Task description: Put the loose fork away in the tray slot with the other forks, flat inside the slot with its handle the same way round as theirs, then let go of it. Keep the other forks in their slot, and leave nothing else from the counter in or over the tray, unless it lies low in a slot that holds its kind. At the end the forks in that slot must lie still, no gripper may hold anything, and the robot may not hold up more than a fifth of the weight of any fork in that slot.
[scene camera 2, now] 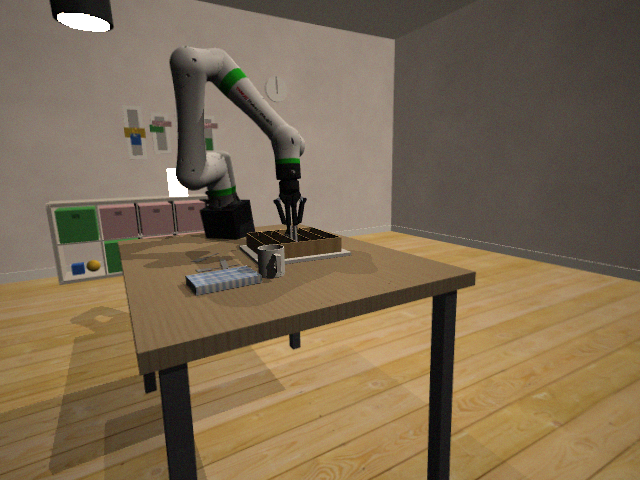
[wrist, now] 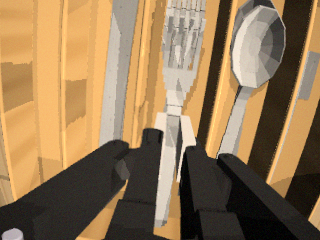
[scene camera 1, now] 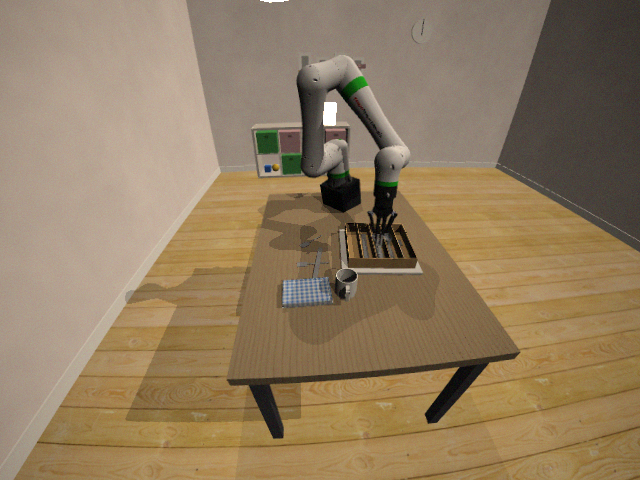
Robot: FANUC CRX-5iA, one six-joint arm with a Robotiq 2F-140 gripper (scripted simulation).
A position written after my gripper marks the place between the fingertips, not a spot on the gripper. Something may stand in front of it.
Observation:
In view: my gripper (scene camera 2: 293, 242) and a tray (scene camera 2: 311, 241).
My gripper also shows in the wrist view (wrist: 171, 129). The tray is seen too in the wrist view (wrist: 282, 88) and in scene camera 1 (scene camera 1: 387, 262).

